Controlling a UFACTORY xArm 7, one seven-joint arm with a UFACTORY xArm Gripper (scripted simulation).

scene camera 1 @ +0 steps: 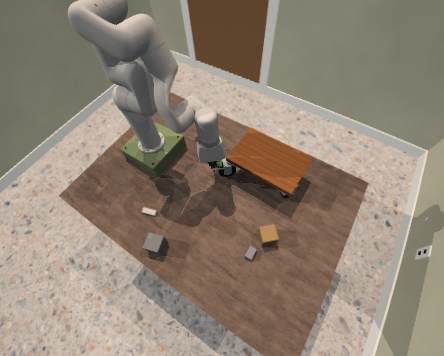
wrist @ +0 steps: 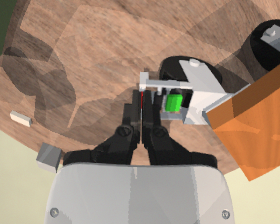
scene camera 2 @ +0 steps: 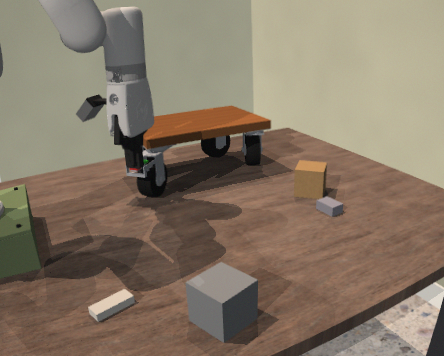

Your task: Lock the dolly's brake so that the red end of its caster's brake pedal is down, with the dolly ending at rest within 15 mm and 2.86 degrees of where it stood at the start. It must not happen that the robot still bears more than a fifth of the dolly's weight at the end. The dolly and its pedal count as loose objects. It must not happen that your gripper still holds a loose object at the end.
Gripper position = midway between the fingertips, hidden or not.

I see my gripper (scene camera 2: 135,166), a grey cube (scene camera 2: 222,300), a cream flat block (scene camera 2: 122,299) and an orange-tan cube (scene camera 2: 308,183).
My gripper shows as well in the wrist view (wrist: 141,102).
